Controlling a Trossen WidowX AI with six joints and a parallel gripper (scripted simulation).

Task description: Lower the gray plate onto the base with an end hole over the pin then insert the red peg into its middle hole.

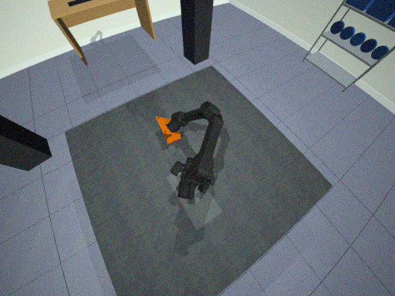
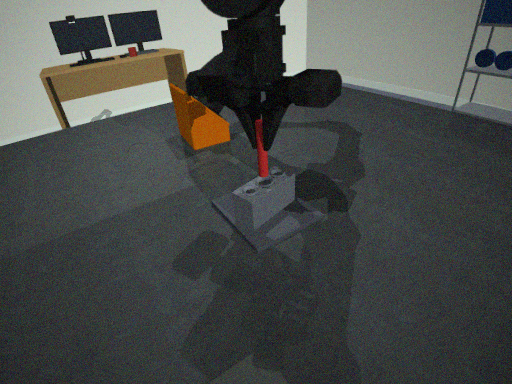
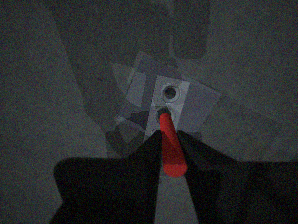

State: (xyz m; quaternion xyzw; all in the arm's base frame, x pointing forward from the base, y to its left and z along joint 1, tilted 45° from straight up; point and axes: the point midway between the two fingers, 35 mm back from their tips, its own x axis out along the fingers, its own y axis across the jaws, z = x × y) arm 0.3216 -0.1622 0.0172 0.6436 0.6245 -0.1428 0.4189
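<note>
Now: the gray plate 7 cm below my gripper tip. Also, from my gripper tip: red peg right at my gripper tip; then flat square base 1 cm behind, 2 cm to the left, 10 cm below.
</note>
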